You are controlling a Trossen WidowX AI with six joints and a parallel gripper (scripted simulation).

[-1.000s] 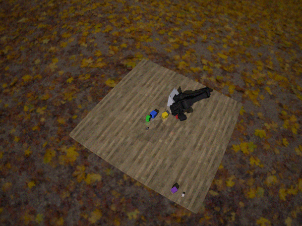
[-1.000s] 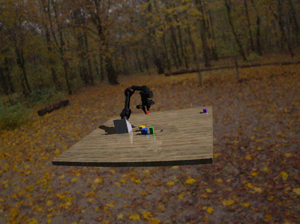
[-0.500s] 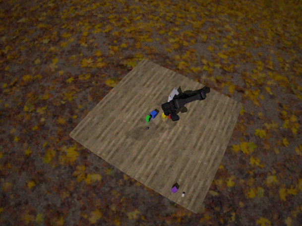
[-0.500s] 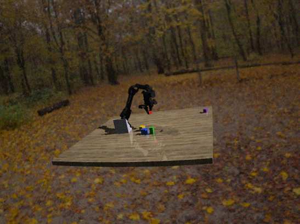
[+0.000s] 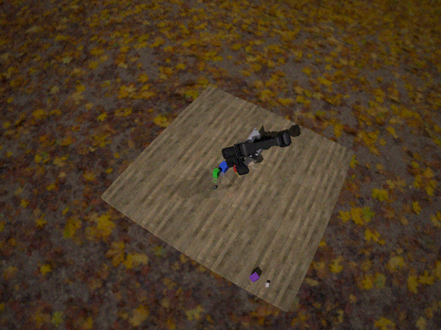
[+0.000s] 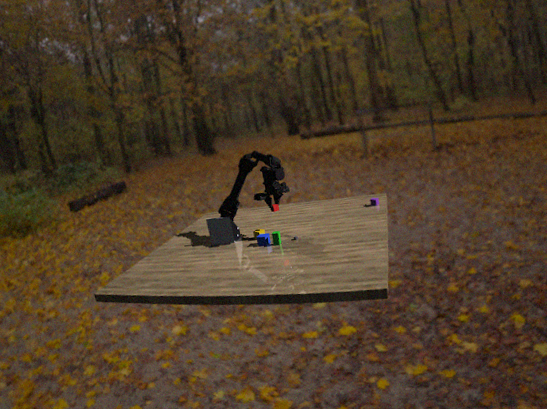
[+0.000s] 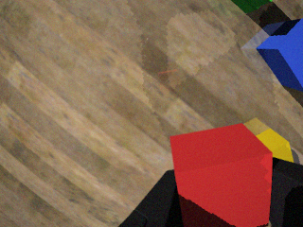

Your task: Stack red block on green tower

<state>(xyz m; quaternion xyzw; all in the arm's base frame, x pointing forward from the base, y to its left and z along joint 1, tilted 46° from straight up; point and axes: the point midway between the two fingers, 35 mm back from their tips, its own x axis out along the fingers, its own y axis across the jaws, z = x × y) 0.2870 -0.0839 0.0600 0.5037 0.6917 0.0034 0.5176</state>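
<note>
My gripper tip is now 60 mm past the blue block, 110 mm to the left of it and 120 mm above it. From my gripper tip the other things lie so: small dark object (100 mm ahead, 90 mm to the right, 140 mm below); red block (10 mm above); yellow block (110 mm behind, 10 mm to the right, 120 mm below).
</note>
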